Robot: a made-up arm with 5 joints. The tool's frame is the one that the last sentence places.
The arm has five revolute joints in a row. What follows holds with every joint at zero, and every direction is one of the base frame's. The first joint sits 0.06 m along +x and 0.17 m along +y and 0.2 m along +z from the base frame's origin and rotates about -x. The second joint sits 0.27 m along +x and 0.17 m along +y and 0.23 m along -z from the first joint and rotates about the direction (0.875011, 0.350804, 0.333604). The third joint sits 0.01 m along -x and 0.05 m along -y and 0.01 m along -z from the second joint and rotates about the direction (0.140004, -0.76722, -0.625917). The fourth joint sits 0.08 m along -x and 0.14 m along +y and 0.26 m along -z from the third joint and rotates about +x. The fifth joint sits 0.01 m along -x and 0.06 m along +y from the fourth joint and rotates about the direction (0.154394, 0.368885, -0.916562). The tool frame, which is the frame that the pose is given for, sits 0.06 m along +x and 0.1 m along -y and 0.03 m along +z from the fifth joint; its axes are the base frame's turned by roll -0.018, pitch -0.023 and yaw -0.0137 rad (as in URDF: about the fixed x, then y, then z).
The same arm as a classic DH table. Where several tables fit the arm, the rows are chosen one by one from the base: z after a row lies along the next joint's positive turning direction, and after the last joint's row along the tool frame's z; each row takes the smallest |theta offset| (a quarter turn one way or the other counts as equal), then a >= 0, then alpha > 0; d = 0 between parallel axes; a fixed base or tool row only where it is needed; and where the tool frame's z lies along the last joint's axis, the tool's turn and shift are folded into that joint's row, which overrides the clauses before.
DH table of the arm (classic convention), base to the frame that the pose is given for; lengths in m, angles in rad. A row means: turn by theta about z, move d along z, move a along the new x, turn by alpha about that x. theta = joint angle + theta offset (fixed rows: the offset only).
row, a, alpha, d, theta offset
base (fixed), 0.1700, -1.5708, 0.2000, 1.5708
joint 1, 0.2838, 2.6363, -0.3938, 0.8105
joint 2, -0.0245, 1.9342, -0.0893, -0.0805
joint 3, 0.2900, -1.4303, 0.0939, -0.0393
joint 4, 0.0557, 1.4158, -0.1014, 1.2691
joint 5, -0.0902, -2.7212, -0.1614, -1.2733
tool (fixed), 0.0000, 0.0000, -0.1413, -2.8220

